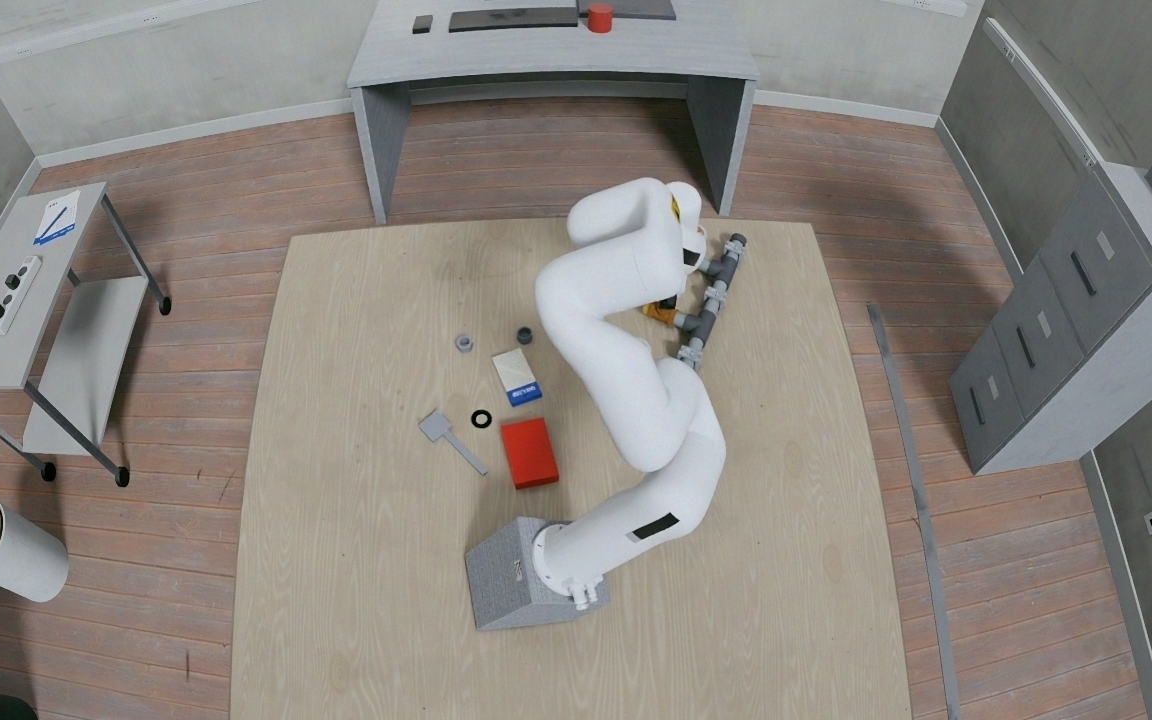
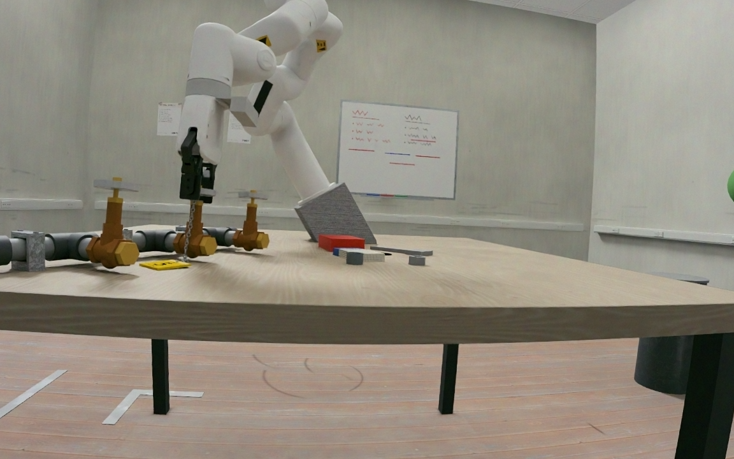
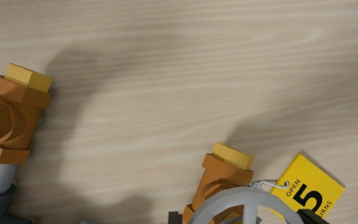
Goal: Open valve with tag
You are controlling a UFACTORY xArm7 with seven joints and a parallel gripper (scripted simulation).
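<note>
My gripper is now 80 mm short of the yellow tag, 30 mm to the left of it and 110 mm above it. Also, from my hand: blue-and-white box 70 mm behind, 310 mm to the left, 110 mm below; red block 240 mm behind, 320 mm to the left, 100 mm below; grey nut 30 mm ahead, 400 mm to the left, 110 mm below.
</note>
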